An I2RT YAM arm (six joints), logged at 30 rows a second.
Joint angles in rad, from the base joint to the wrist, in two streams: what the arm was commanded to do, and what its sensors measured. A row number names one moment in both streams.
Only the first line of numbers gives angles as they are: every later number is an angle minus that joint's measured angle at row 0.
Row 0, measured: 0.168 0.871 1.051 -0.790 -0.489 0.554
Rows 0 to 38, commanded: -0.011 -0.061 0.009 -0.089 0.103 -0.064; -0.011 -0.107 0.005 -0.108 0.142 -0.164; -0.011 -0.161 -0.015 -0.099 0.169 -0.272; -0.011 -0.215 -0.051 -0.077 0.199 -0.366; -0.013 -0.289 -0.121 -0.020 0.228 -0.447; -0.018 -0.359 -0.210 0.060 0.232 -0.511; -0.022 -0.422 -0.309 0.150 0.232 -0.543; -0.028 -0.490 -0.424 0.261 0.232 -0.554; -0.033 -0.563 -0.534 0.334 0.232 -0.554; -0.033 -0.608 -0.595 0.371 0.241 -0.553; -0.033 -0.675 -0.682 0.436 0.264 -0.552; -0.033 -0.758 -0.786 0.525 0.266 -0.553; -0.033 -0.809 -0.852 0.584 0.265 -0.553; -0.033 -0.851 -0.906 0.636 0.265 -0.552; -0.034 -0.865 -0.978 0.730 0.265 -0.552; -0.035 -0.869 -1.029 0.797 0.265 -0.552; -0.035 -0.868 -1.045 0.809 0.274 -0.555; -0.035 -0.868 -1.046 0.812 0.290 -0.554; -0.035 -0.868 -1.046 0.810 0.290 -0.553; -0.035 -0.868 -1.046 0.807 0.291 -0.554; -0.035 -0.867 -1.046 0.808 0.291 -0.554; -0.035 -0.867 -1.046 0.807 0.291 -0.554; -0.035 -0.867 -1.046 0.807 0.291 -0.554; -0.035 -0.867 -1.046 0.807 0.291 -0.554; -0.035 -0.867 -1.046 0.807 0.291 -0.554; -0.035 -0.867 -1.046 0.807 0.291 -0.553; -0.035 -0.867 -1.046 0.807 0.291 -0.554; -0.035 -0.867 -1.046 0.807 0.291 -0.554; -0.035 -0.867 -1.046 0.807 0.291 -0.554; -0.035 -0.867 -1.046 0.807 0.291 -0.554; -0.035 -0.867 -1.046 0.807 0.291 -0.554; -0.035 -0.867 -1.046 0.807 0.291 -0.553; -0.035 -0.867 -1.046 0.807 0.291 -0.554; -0.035 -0.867 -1.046 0.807 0.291 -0.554; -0.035 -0.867 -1.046 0.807 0.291 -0.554; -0.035 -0.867 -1.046 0.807 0.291 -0.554; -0.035 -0.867 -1.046 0.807 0.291 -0.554; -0.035 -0.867 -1.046 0.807 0.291 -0.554; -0.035 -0.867 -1.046 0.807 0.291 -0.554
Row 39, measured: -0.030 -0.856 -1.045 0.804 0.277 -0.541
